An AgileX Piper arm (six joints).
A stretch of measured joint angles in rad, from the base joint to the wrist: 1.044 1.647 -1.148 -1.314 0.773 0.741; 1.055 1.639 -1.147 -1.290 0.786 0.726; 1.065 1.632 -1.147 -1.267 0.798 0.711; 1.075 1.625 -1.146 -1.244 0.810 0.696; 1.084 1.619 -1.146 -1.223 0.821 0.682; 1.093 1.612 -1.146 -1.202 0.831 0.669; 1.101 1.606 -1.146 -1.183 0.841 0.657; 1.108 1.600 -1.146 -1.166 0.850 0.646; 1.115 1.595 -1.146 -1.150 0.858 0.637; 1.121 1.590 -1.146 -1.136 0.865 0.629; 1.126 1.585 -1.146 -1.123 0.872 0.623; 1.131 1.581 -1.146 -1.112 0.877 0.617
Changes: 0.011 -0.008 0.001 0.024 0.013 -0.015; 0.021 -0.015 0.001 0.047 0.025 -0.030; 0.031 -0.022 0.002 0.070 0.037 -0.045; 0.040 -0.028 0.002 0.091 0.048 -0.059; 0.049 -0.035 0.002 0.112 0.058 -0.072; 0.057 -0.041 0.002 0.131 0.068 -0.084; 0.064 -0.047 0.002 0.148 0.077 -0.095; 0.071 -0.052 0.002 0.164 0.085 -0.104; 0.077 -0.057 0.002 0.178 0.092 -0.112; 0.082 -0.062 0.002 0.191 0.099 -0.118; 0.087 -0.066 0.002 0.202 0.104 -0.124
